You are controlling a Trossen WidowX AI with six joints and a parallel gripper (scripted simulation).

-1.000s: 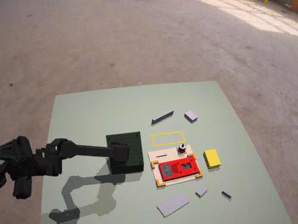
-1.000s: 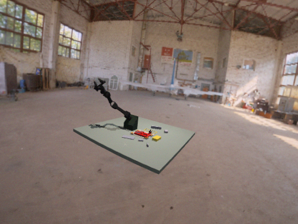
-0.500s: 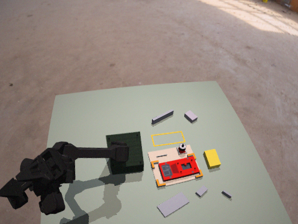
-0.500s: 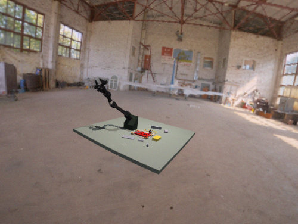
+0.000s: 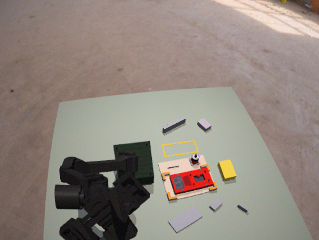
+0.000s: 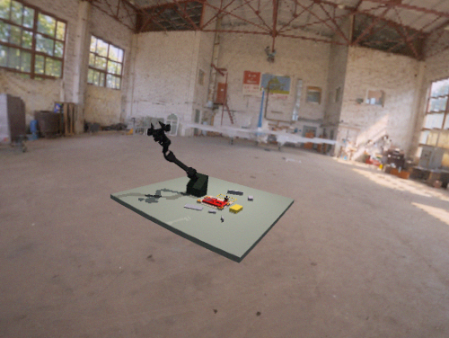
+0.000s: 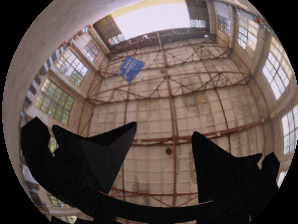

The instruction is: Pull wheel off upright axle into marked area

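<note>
The dark grey wheel lies 330 mm ahead of my gripper tip, 580 mm to the left of it and 620 mm below it. Also, from my gripper tip: yellow block: 490 mm ahead, 500 mm to the left, 650 mm below; grey plate: 240 mm ahead, 250 mm to the left, 660 mm below; upright axle: 330 mm ahead, 580 mm to the left, 630 mm below.
</note>
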